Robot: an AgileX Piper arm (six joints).
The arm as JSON. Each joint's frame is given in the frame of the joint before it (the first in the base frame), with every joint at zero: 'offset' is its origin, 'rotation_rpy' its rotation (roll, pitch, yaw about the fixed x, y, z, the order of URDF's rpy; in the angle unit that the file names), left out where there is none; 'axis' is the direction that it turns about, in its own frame. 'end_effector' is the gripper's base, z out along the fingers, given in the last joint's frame.
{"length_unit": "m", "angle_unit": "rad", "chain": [
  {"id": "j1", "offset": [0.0, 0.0, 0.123], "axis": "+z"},
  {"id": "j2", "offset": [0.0, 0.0, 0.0], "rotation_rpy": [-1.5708, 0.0, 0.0], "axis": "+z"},
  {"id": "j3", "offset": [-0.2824, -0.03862, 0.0], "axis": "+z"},
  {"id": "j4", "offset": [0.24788, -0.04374, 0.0], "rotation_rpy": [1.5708, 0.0, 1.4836], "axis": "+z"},
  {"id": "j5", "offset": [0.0, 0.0, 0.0], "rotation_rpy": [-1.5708, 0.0, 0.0], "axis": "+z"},
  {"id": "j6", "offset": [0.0, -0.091, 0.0], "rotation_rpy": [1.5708, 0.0, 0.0], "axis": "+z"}
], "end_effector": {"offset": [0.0, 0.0, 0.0]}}
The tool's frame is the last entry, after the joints.
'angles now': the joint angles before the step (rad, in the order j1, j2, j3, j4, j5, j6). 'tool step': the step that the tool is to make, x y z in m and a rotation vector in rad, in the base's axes. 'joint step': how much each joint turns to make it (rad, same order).
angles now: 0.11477, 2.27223, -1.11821, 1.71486, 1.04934, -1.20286
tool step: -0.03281, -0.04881, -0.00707, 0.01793, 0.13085, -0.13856
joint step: -0.13256, -0.05894, 0.19629, 0.01839, 0.02028, -0.00524
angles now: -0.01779, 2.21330, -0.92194, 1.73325, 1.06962, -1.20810
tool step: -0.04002, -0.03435, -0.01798, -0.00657, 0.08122, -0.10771
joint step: -0.11784, -0.00528, 0.18292, 0.03965, 0.00827, -0.11073
